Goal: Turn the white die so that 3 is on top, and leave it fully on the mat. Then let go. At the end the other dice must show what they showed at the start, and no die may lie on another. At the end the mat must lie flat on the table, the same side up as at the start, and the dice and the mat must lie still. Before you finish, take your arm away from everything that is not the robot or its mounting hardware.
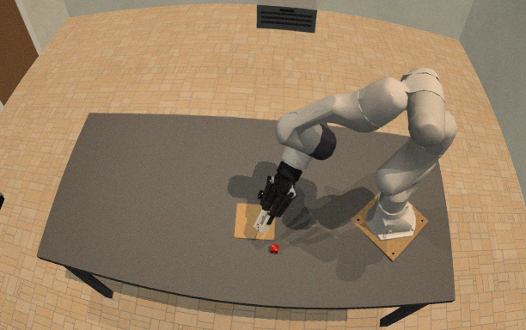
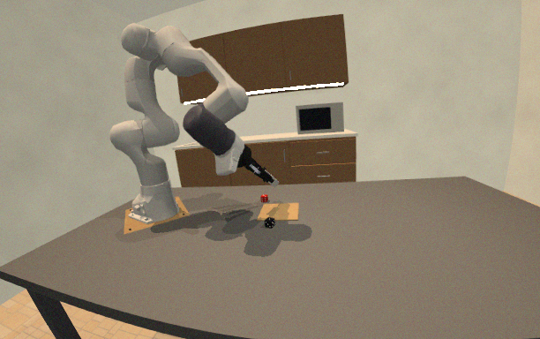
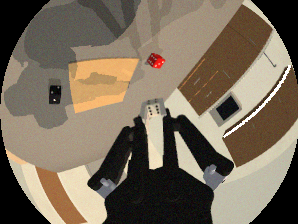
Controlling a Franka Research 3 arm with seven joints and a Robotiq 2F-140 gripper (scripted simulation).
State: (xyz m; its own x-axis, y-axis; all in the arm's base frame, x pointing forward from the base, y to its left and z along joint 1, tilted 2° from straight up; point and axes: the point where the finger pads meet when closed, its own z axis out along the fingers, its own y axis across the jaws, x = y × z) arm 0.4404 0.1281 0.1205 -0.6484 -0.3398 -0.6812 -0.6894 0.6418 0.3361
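Right now my hand is 110 mm above the tan mat, 50 mm to the left of it and 40 mm short of it. The rest, counted from my hand: red die: 100 mm below, 50 mm to the left, 50 mm behind; then black die: 160 mm to the right, 100 mm below, 30 mm ahead; then white die: 20 mm to the left, 20 mm below, 10 mm ahead.
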